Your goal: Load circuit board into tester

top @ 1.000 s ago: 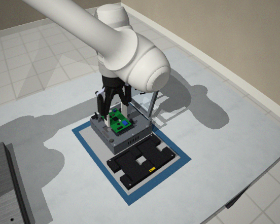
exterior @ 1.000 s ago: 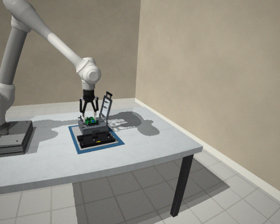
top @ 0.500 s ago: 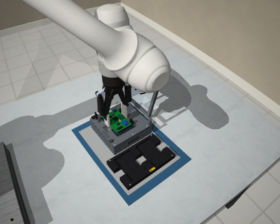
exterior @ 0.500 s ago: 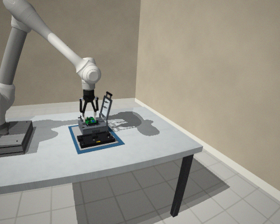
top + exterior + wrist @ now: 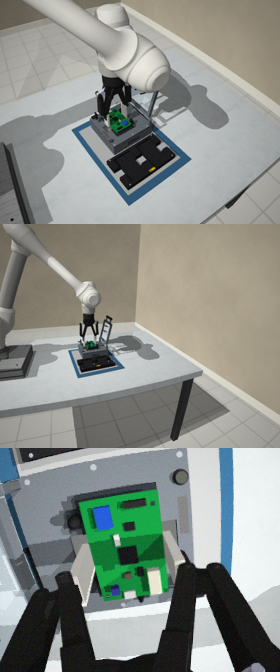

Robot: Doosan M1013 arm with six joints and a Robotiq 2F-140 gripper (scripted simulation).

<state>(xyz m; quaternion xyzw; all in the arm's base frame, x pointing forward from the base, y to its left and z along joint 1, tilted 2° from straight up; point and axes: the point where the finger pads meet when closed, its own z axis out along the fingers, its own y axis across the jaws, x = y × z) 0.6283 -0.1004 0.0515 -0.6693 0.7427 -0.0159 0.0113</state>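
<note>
The green circuit board is 2 cm below my hand. Round my hand: latch hook (5 cm behind, 6 cm to the left, 2 cm below); then tester lid (13 cm ahead, 1 cm to the right, 8 cm above).
</note>
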